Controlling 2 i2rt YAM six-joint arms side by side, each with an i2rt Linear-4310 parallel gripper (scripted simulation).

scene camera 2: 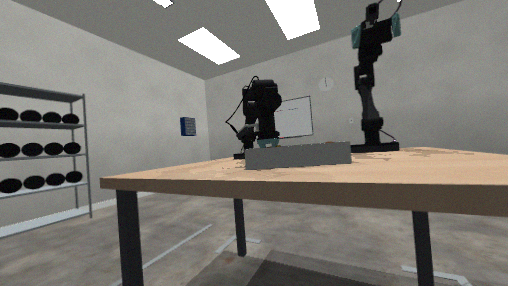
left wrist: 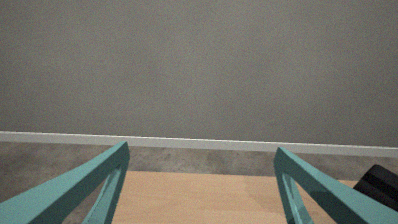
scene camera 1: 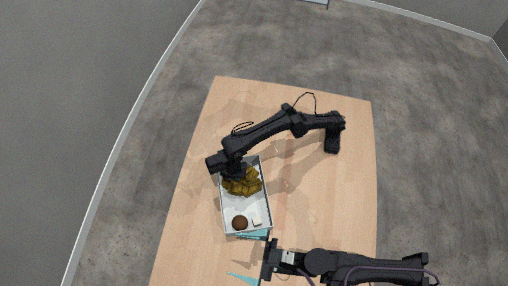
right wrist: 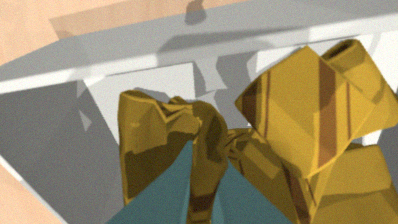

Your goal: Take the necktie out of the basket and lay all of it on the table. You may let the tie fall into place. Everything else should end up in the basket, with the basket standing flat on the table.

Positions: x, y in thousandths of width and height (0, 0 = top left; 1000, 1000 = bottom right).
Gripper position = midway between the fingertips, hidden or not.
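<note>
There's a grey-white basket (scene camera 2: 623, 540), which also appears at (scene camera 1: 507, 715) and at (right wrist: 167, 417), but in the left wrist view the basket is out of frame. A mustard necktie (scene camera 1: 485, 652) can be seen from the right wrist too (right wrist: 768, 493). As for my grippers, the left gripper is at (scene camera 2: 745, 72) and again at (left wrist: 509, 676), and you'd find my right gripper (right wrist: 506, 663) from its own wrist.
</note>
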